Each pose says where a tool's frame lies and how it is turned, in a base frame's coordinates. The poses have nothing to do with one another.
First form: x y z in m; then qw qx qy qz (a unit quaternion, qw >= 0).
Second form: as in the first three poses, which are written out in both.
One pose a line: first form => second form
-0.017 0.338 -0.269 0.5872 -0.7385 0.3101 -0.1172 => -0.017 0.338 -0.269 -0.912 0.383 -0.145 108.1
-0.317 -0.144 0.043 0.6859 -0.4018 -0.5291 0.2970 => -0.317 -0.144 0.043 -0.552 -0.727 0.408 93.4
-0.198 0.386 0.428 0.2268 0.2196 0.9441 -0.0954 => -0.198 0.386 0.428 0.225 0.969 -0.098 153.8
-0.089 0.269 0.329 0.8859 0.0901 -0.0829 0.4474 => -0.089 0.269 0.329 0.194 -0.179 0.965 55.3
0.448 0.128 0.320 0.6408 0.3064 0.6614 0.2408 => 0.448 0.128 0.320 0.399 0.862 0.314 100.3
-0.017 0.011 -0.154 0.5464 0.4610 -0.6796 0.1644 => -0.017 0.011 -0.154 0.550 -0.811 0.196 113.8
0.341 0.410 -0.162 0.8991 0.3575 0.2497 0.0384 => 0.341 0.410 -0.162 0.817 0.570 0.088 51.9
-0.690 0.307 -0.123 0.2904 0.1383 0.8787 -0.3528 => -0.690 0.307 -0.123 0.145 0.918 -0.369 146.2
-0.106 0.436 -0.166 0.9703 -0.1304 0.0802 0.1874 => -0.106 0.436 -0.166 -0.539 0.331 0.774 28.0
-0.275 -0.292 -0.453 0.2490 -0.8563 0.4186 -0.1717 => -0.275 -0.292 -0.453 -0.884 0.432 -0.177 151.2
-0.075 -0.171 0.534 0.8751 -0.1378 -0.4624 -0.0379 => -0.075 -0.171 0.534 -0.285 -0.955 -0.078 57.9
